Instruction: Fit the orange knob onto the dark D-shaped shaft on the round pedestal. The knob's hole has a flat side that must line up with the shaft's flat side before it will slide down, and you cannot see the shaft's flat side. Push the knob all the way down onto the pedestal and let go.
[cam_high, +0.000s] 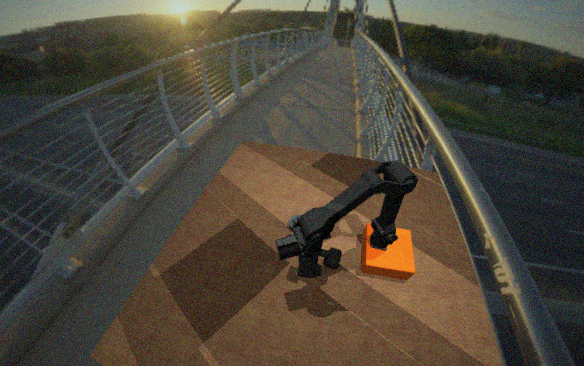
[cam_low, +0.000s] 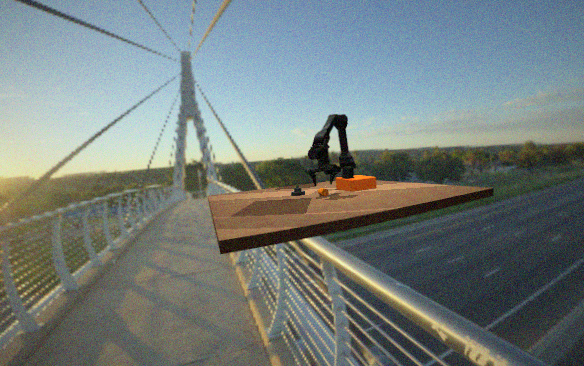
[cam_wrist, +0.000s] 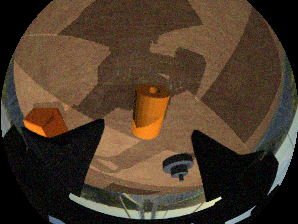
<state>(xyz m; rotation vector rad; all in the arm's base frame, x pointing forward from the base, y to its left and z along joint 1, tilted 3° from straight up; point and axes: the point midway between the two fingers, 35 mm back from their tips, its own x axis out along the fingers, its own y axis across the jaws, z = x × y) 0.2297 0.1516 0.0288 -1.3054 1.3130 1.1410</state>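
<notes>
Now: gripper tip 10 mm to the left of the orange knob and 40 mm above it. The rest, counted from my gripper tip: dark round pedestal (100 mm ahead, 170 mm to the right, 30 mm below).
</notes>
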